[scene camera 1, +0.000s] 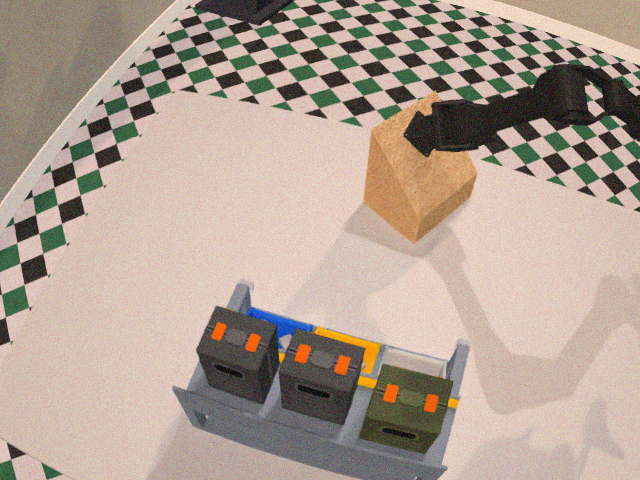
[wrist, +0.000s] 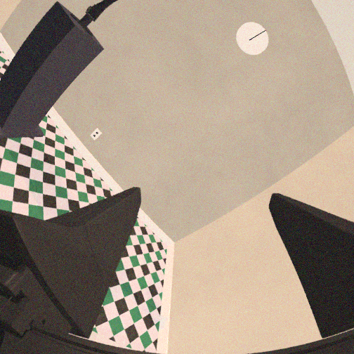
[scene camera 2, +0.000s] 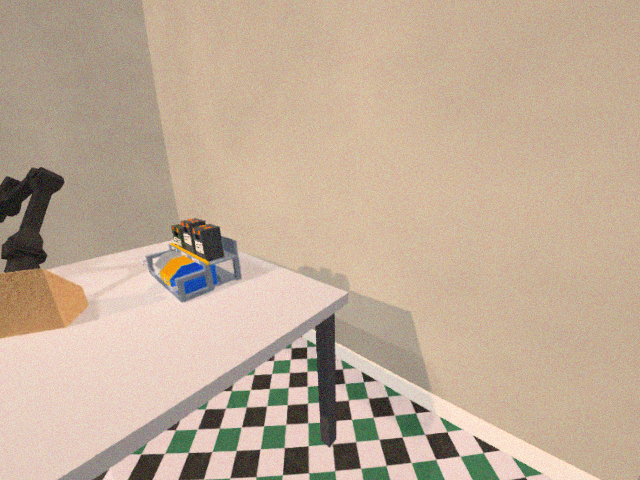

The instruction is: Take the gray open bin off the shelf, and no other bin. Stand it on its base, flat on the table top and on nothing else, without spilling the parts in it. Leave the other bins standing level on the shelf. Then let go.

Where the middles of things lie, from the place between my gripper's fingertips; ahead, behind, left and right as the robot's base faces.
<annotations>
Right now the gray open bin (scene camera 1: 393,357) is 570 mm ahead of my hand, 440 mm to the right of it and 320 mm below it. Round my hand: yellow bin (scene camera 1: 372,349) (590 mm ahead, 550 mm to the right, 320 mm below).
</annotations>
